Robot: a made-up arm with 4 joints. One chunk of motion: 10 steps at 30 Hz.
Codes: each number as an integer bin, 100 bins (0 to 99) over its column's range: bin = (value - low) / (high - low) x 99, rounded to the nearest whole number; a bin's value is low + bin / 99 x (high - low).
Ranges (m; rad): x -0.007..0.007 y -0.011..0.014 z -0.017..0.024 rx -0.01..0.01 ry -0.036..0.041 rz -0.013..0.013
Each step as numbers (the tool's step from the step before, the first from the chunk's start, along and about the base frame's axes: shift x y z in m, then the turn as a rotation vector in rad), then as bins.
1 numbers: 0.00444 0.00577 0.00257 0.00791 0.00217 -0.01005
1 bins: 81 66 47 89 49 11
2 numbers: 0.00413 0.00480 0.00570 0.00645 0.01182 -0.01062
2 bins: 79 63 55 81 61 9
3 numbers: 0.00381 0.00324 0.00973 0.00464 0.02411 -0.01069
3 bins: 76 56 65 72 77 9
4 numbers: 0.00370 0.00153 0.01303 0.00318 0.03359 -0.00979
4 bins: 76 50 73 65 89 12
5 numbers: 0.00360 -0.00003 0.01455 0.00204 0.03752 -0.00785
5 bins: 75 43 76 60 95 20
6 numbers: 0.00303 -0.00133 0.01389 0.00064 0.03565 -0.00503
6 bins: 71 38 75 53 92 30
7 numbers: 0.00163 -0.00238 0.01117 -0.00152 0.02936 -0.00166
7 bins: 61 34 68 42 84 43
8 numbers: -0.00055 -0.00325 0.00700 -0.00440 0.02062 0.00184
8 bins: 46 31 58 28 73 57
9 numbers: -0.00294 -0.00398 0.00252 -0.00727 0.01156 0.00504
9 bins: 29 28 47 14 61 69
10 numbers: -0.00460 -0.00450 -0.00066 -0.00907 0.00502 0.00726
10 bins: 17 26 39 5 53 77
